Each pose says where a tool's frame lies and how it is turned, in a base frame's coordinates. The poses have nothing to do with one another.
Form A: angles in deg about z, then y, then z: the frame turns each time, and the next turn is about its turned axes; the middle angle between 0 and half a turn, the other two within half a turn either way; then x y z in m.
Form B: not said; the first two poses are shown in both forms.
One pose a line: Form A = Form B
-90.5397, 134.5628, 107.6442, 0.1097, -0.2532, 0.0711 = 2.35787, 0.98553, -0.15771, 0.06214, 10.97, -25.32, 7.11
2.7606, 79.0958, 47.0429, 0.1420, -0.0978, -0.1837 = 1.59246, 0.33576, 0.82517, 0.45427, 14.20, -9.78, -18.37
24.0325, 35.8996, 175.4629, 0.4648, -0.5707, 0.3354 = 2.81805, -0.30261, -0.07705, -0.95000, 46.48, -57.07, 33.54
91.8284, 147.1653, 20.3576, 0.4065, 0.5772, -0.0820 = 2.82494, -0.56733, 0.78849, 0.23754, 40.65, 57.72, -8.20
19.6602, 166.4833, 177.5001, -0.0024, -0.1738, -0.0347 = 3.10648, -0.97469, -0.19087, -0.11638, -0.24, -17.38, -3.47
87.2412, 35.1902, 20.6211, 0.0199, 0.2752, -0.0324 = 1.94989, -0.20057, 0.30522, 0.93092, 1.99, 27.52, -3.24
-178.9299, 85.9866, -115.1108, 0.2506, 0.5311, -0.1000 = 1.82044, -0.45647, -0.73308, 0.50422, 25.06, 53.11, -10.00
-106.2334, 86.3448, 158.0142, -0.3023, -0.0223, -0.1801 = 1.71032, 0.67243, -0.60810, 0.42197, -30.23, -2.23, -18.01
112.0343, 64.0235, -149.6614, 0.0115, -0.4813, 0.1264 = 1.27819, -0.67227, -0.58127, -0.45845, 1.15, -48.13, 12.64
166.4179, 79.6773, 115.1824, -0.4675, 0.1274, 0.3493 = 1.86695, 0.34464, -0.71875, -0.60384, -46.75, 12.74, 34.93
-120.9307, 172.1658, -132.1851, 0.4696, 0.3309, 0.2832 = 3.06019, 0.09791, -0.99368, 0.05492, 46.96, 33.09, 28.32
